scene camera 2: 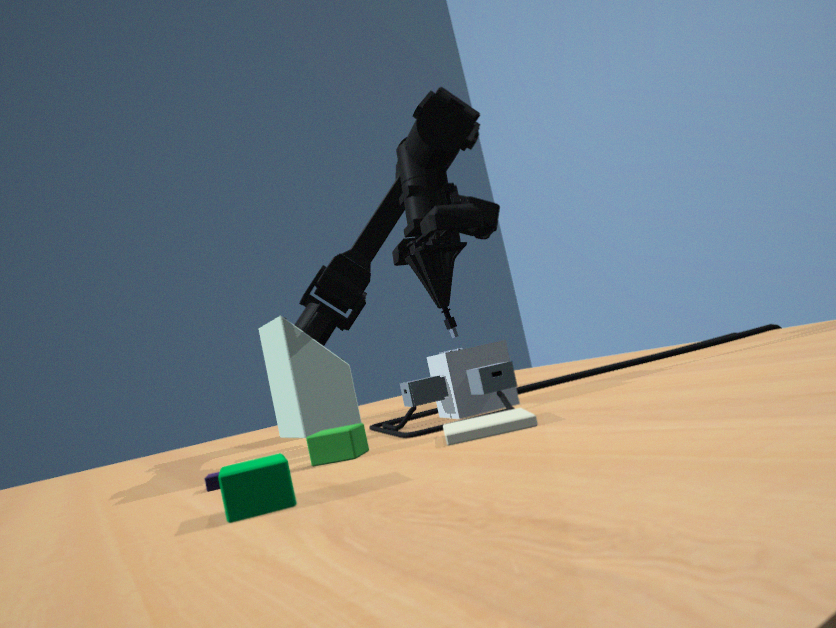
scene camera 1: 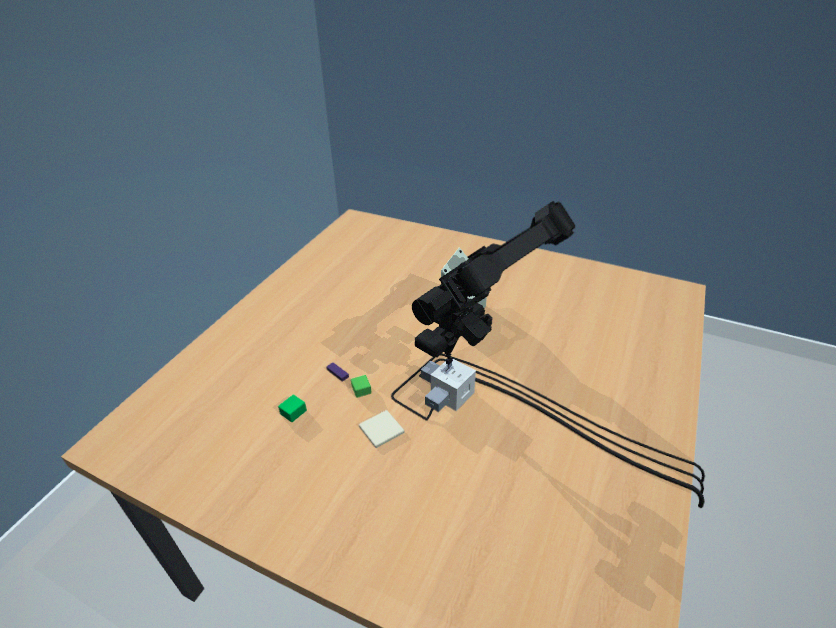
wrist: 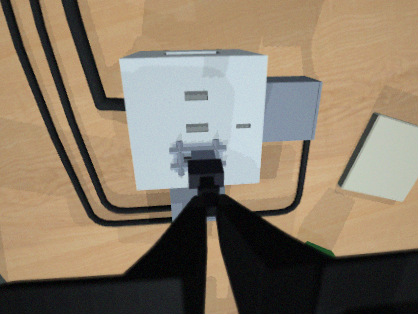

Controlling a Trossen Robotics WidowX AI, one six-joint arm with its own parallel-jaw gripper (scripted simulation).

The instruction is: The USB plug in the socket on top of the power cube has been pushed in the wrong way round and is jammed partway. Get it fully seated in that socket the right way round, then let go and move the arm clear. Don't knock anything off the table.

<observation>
My gripper carries a USB plug. I also see a cream tile and a light grey power cube.
My gripper shows as well in scene camera 1 and in the wrist view.
</observation>
